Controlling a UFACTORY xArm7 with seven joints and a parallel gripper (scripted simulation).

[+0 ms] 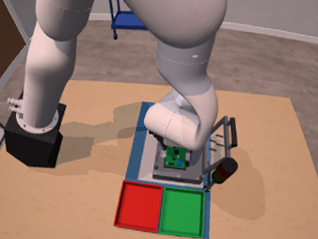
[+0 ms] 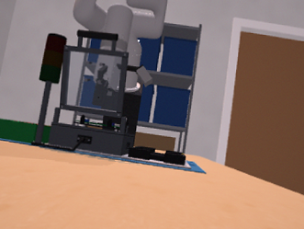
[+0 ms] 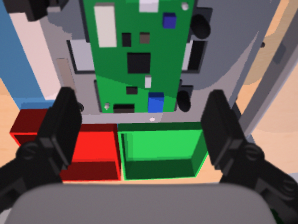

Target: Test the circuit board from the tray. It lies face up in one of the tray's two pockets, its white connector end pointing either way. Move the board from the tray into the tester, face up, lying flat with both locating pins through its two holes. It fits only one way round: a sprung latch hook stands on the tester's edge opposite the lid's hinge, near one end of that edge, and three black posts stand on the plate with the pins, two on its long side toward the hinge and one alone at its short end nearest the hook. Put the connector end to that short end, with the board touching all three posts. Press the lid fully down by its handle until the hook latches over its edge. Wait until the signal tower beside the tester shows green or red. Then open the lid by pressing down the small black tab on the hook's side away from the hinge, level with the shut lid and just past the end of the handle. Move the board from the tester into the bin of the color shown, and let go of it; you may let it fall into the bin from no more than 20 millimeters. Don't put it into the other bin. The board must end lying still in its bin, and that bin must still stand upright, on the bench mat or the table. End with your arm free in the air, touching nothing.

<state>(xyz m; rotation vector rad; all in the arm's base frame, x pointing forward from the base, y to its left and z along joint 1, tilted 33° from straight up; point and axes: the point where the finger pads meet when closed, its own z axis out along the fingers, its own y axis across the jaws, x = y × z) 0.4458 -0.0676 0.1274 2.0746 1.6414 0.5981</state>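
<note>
The green circuit board is 50 mm below my hand. Round my hand: tester's clear lid 120 mm ahead, 60 mm above, 30 mm to the right; then tester's plate 50 mm below, 10 mm ahead; then latch hook 70 mm to the left, 50 mm behind, 40 mm below.
</note>
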